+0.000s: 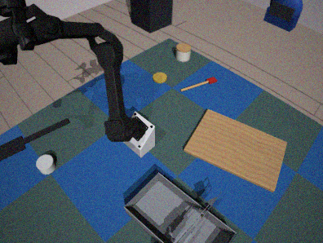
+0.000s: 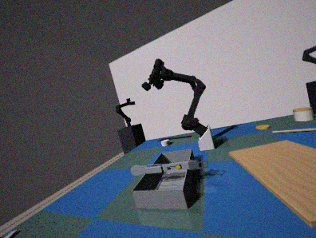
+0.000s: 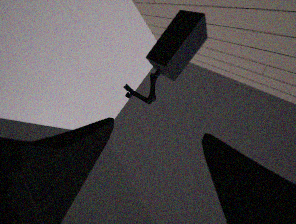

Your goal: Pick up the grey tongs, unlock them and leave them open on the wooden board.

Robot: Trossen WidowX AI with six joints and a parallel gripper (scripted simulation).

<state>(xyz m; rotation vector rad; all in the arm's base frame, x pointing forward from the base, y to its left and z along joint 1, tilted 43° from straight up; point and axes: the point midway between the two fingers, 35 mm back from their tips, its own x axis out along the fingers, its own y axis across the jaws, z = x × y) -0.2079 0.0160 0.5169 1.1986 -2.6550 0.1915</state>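
The grey roasting tin lies 530 mm ahead of my gripper tip, 460 mm below it and 250 mm to the left of it. Also, from my gripper tip: white cylinder (470 mm below, 60 mm ahead, 40 mm to the left); then dark flat tool (480 mm below, 110 mm behind, 30 mm to the left); then yellow lock slider (570 mm ahead, 420 mm below, 310 mm to the left).
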